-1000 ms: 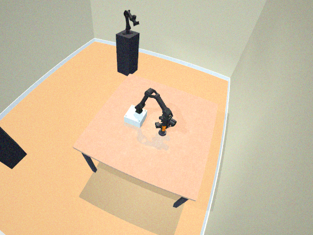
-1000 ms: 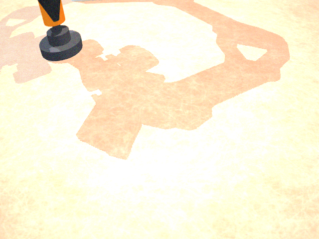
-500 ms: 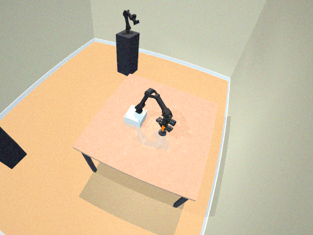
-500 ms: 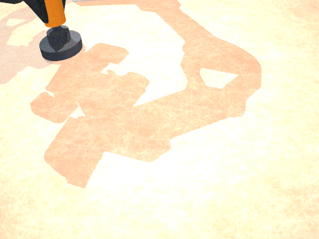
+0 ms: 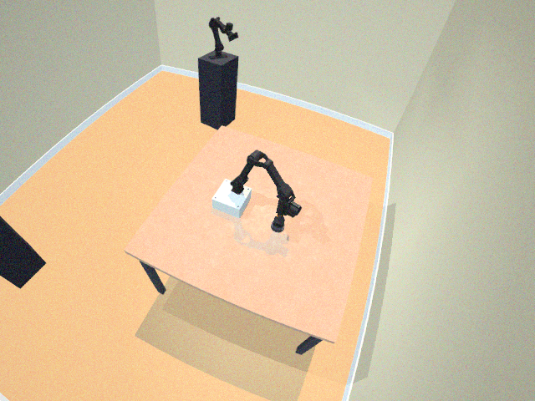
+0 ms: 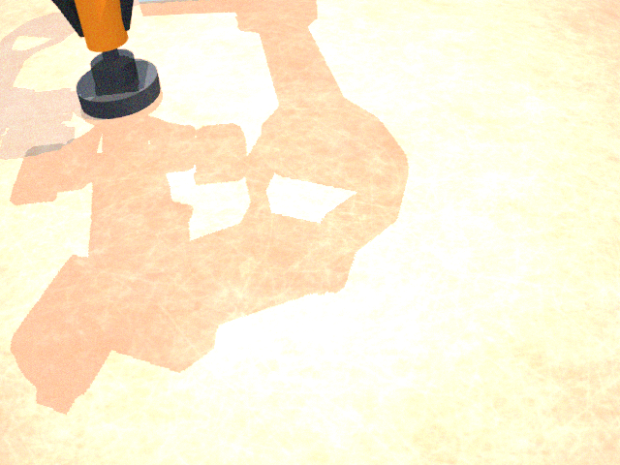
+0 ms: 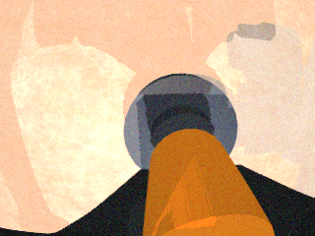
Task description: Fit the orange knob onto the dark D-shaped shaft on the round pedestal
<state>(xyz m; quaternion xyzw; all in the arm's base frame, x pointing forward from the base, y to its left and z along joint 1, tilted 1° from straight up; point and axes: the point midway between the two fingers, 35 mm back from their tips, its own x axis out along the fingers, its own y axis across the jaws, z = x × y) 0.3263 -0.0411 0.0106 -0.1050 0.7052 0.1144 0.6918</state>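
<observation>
My gripper tip is 2 cm below the orange knob. From my gripper tip the other things lie so: round pedestal 4 cm below.
</observation>
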